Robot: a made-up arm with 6 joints. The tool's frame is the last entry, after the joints.
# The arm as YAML. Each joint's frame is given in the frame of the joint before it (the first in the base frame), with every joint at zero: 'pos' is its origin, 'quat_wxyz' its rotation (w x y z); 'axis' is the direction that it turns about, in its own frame. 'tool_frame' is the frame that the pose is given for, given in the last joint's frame.
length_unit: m
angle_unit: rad
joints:
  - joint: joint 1
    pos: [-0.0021, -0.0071, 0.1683]
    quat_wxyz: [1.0, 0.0, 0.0, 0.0]
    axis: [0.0, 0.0, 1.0]
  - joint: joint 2
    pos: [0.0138, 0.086, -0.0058]
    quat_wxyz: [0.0, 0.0, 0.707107, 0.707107]
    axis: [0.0, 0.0, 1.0]
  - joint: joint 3
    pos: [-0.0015, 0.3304, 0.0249]
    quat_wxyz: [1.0, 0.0, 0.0, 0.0]
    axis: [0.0, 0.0, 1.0]
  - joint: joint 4
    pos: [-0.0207, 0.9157, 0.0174]
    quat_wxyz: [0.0, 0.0, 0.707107, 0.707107]
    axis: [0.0, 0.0, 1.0]
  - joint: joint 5
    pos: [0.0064, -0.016, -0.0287]
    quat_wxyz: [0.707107, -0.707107, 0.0, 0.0]
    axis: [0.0, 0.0, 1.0]
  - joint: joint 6
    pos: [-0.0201, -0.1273, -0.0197]
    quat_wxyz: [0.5, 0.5, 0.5, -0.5]
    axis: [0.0, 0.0, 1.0]
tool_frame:
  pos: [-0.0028, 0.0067, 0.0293]
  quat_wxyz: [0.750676, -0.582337, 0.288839, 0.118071]
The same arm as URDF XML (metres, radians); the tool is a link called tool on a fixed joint. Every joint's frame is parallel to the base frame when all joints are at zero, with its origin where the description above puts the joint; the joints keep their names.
<robot name="arm">
  <joint name="joint 1" type="continuous">
    <parent link="base"/>
    <child link="link1"/>
    <origin xyz="-0.0021 -0.0071 0.1683"/>
    <axis xyz="0 0 1"/>
  </joint>
  <joint name="joint 2" type="continuous">
    <parent link="link1"/>
    <child link="link2"/>
    <origin xyz="0.0138 0.0860 -0.0058"/>
    <axis xyz="0 1 0"/>
  </joint>
  <joint name="joint 3" type="continuous">
    <parent link="link2"/>
    <child link="link3"/>
    <origin xyz="0.0015 0.0249 0.3304"/>
    <axis xyz="0 1 0"/>
  </joint>
  <joint name="joint 4" type="continuous">
    <parent link="link3"/>
    <child link="link4"/>
    <origin xyz="0.0207 0.0174 0.9157"/>
    <axis xyz="0 0 1"/>
  </joint>
  <joint name="joint 5" type="continuous">
    <parent link="link4"/>
    <child link="link5"/>
    <origin xyz="0.0064 -0.0160 -0.0287"/>
    <axis xyz="0 1 0"/>
  </joint>
  <joint name="joint 6" type="continuous">
    <parent link="link5"/>
    <child link="link6"/>
    <origin xyz="-0.0201 -0.0197 0.1273"/>
    <axis xyz="0 0 1"/>
  </joint>
  <joint name="tool_joint" type="fixed">
    <parent link="link6"/>
    <child link="tool"/>
    <origin xyz="0.0067 0.0028 0.0293" rpy="-1.3809 0.6079 -1.7659"/>
  </joint>
  <link name="base"/>
  <link name="link1"/>
  <link name="link2"/>
  <link name="link3"/>
  <link name="link4"/>
  <link name="link5"/>
  <link name="link6"/>
  <link name="tool"/>
</robot>

